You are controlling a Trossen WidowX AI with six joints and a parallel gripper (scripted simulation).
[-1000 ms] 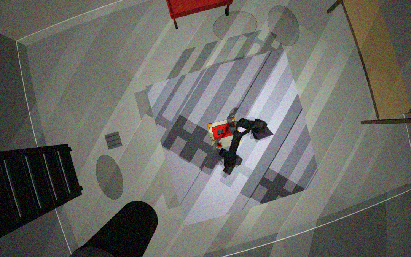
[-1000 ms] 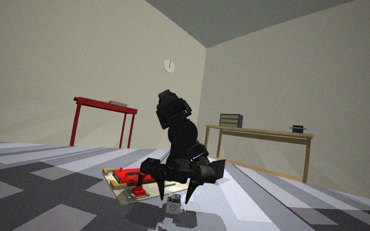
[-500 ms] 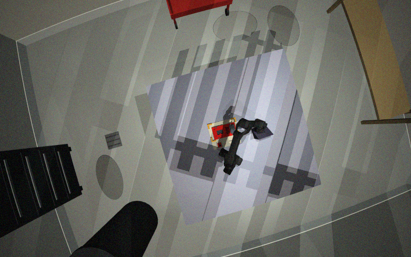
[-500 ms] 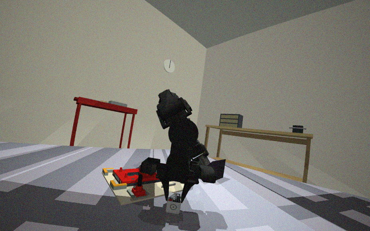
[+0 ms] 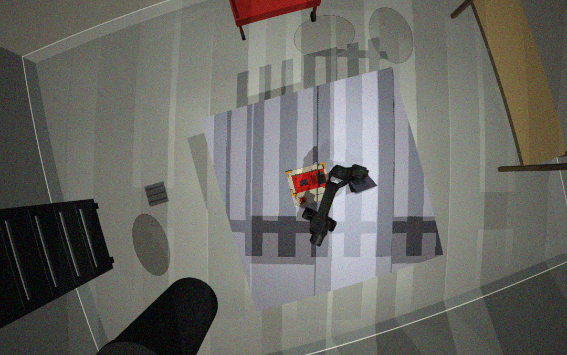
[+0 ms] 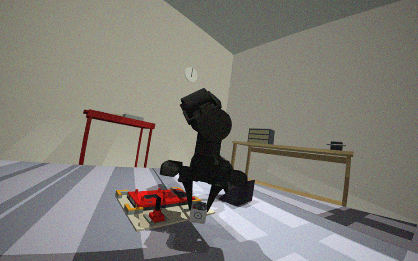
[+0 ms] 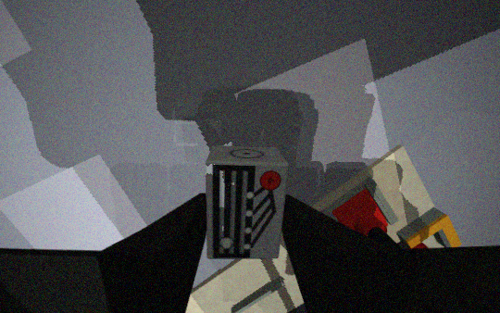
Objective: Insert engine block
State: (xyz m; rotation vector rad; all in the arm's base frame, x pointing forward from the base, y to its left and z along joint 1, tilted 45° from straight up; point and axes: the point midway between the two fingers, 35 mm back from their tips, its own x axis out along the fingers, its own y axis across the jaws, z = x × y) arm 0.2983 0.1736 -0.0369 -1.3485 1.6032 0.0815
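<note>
Right now my gripper tip is 5 cm short of the black upright peg, 10 cm to the left of it and 3 cm above it. Also, from my gripper tip: engine block: 1 cm below.
</note>
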